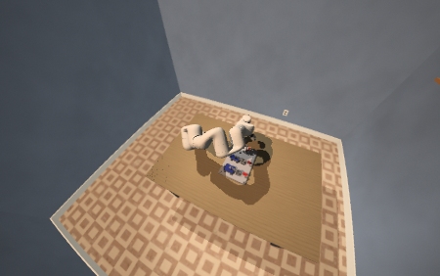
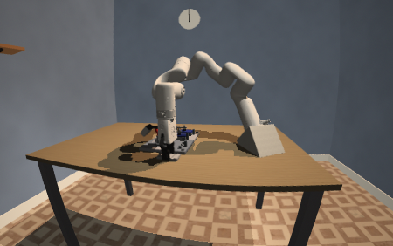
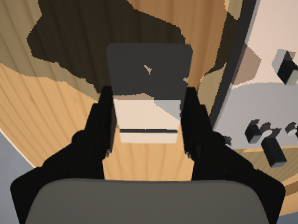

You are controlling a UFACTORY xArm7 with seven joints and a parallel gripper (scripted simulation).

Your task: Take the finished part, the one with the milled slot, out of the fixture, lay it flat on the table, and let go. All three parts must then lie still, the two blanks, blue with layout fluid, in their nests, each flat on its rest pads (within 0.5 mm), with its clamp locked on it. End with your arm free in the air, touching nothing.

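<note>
The finished part lies 20 mm below my hand and 10 mm behind it. Also, from my hand: grey fixture plate: 230 mm to the right, 70 mm ahead, 20 mm below.
</note>
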